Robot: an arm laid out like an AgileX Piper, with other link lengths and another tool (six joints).
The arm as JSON. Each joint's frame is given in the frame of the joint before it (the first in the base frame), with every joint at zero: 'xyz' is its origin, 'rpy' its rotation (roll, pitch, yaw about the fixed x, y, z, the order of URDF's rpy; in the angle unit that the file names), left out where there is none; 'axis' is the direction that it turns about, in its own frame. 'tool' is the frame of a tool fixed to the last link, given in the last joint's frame.
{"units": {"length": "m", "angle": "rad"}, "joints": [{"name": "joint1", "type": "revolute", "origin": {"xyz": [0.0, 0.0, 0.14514]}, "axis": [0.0, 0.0, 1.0]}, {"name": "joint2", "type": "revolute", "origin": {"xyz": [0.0, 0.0, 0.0], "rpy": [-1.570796, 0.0, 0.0]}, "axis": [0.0, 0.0, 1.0]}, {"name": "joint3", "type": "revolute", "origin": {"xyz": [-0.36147, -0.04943, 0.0]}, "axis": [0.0, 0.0, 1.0]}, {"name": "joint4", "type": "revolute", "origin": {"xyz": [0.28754, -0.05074, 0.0], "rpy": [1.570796, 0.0, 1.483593]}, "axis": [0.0, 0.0, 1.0]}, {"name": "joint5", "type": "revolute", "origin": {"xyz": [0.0, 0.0, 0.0], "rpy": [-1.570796, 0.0, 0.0]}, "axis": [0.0, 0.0, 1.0]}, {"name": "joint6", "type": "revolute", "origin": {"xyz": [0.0, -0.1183, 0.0], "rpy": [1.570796, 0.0, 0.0]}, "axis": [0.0, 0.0, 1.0]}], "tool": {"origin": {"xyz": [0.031, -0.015, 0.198], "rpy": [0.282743, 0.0, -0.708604]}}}
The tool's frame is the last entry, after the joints.
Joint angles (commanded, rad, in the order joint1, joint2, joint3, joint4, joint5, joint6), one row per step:
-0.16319 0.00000 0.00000 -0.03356 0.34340 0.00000
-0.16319 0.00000 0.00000 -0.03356 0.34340 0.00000
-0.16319 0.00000 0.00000 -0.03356 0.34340 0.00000
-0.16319 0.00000 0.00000 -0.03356 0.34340 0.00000
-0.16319 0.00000 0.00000 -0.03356 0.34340 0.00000
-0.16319 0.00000 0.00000 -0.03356 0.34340 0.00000
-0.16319 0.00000 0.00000 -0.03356 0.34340 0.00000
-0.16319 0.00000 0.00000 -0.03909 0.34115 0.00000
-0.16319 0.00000 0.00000 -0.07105 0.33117 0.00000
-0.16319 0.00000 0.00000 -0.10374 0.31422 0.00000
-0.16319 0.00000 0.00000 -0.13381 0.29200 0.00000
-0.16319 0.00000 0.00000 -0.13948 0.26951 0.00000
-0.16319 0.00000 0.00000 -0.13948 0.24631 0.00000
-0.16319 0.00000 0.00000 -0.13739 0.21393 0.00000
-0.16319 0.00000 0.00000 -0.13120 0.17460 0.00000
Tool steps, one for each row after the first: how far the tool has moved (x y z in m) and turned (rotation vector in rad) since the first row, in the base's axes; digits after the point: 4 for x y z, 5 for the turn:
0.0000 0.0000 0.0000 0.00000 0.00000 0.00000
0.0000 0.0000 0.0000 0.00000 0.00000 0.00000
0.0000 0.0000 0.0000 0.00000 0.00000 0.00000
0.0000 0.0000 0.0000 0.00000 0.00000 0.00000
0.0000 0.0000 0.0000 0.00000 0.00000 0.00000
0.0000 0.0000 0.0000 0.00000 0.00000 0.00000
0.0001 -0.0008 0.0008 -0.00581 -0.00132 -0.00040
0.0005 -0.0049 0.0045 -0.03889 -0.00598 -0.00263
0.0015 -0.0089 0.0104 -0.07388 -0.01734 -0.00412
0.0031 -0.0121 0.0180 -0.10721 -0.03428 -0.00445
0.0052 -0.0122 0.0249 -0.11658 -0.05544 -0.00286
0.0073 -0.0115 0.0320 -0.12048 -0.07824 -0.00086
0.0100 -0.0104 0.0418 -0.12384 -0.11040 0.00199
0.0128 -0.0087 0.0538 -0.12428 -0.15010 0.00536

